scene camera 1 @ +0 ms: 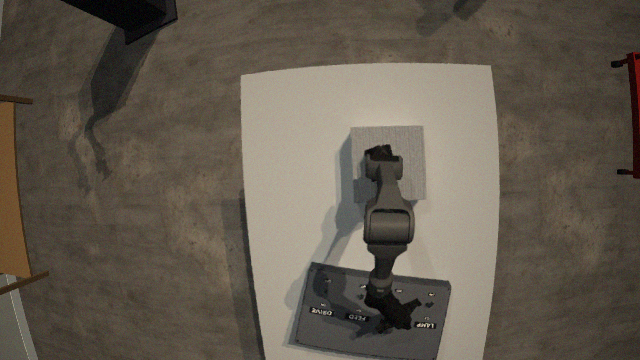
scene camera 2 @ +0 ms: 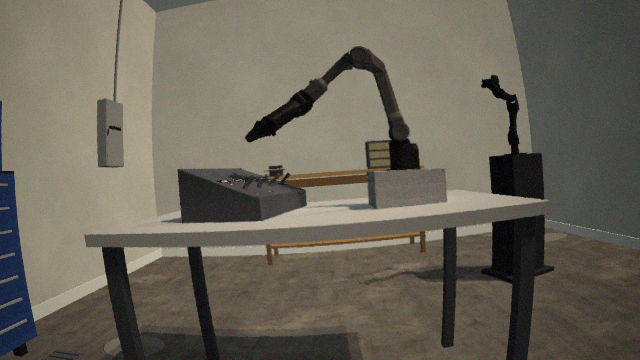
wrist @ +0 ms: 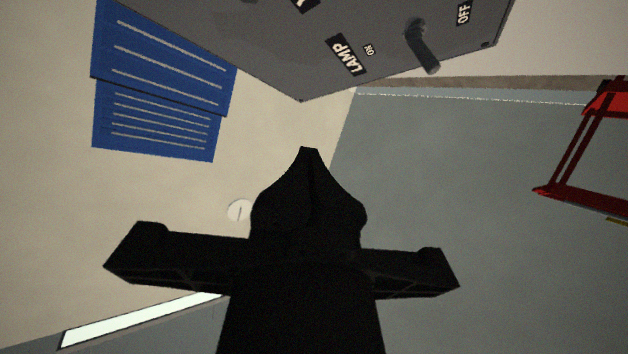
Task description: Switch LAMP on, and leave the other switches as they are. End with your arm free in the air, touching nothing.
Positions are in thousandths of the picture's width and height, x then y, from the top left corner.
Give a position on a dark grey switch panel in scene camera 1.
At 532, 882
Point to a dark grey switch panel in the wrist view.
486, 162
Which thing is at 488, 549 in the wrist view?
The gripper.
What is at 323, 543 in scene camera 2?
A dark grey switch panel.
